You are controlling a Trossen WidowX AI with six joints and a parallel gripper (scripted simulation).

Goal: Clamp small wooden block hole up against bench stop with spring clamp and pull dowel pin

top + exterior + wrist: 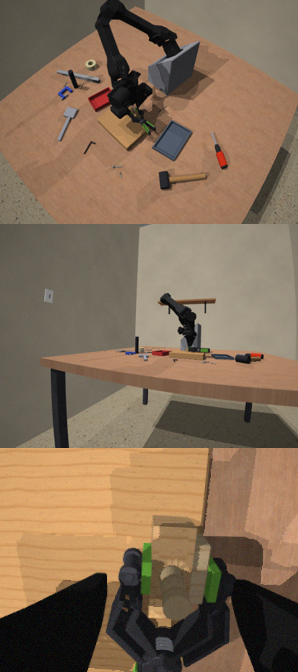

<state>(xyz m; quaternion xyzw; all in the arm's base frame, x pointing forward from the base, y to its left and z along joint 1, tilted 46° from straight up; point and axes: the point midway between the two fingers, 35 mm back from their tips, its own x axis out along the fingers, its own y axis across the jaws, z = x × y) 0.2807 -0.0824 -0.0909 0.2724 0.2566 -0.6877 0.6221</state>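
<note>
The dowel pin is 4 cm below my hand. Round my hand: small wooden block (6 cm below); wooden board (8 cm below, 6 cm ahead); bench stop (5 cm below, 1 cm behind).
</note>
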